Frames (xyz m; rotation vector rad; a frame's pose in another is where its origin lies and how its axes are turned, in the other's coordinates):
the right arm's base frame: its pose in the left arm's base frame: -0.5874 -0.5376 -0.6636 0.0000 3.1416 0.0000
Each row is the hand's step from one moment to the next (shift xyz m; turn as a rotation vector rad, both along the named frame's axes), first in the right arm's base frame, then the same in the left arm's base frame.
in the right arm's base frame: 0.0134 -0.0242 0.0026 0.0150 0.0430 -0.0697
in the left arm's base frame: -0.0134 -0.0242 -0.0026 -0.0150 0.0430 0.0697
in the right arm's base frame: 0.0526 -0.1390 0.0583 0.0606 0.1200 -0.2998
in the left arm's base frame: -0.0526 -0.1390 -0.0583 -0.0606 0.1200 0.2998
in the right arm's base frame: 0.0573 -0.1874 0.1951 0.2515 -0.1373 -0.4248
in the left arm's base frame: -0.0573 -0.1874 -0.1951 -0.2515 -0.1373 0.4248
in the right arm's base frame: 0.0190 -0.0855 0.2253 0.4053 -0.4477 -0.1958
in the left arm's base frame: -0.0190 -0.0855 -0.2253 -0.4053 -0.4477 0.1958
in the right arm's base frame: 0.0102 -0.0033 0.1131 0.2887 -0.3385 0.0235
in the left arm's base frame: -0.0102 -0.0033 -0.1131 -0.2887 -0.3385 -0.0235
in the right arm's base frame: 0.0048 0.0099 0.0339 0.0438 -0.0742 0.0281
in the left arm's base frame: -0.0048 0.0099 -0.0339 -0.0438 -0.0742 -0.0281
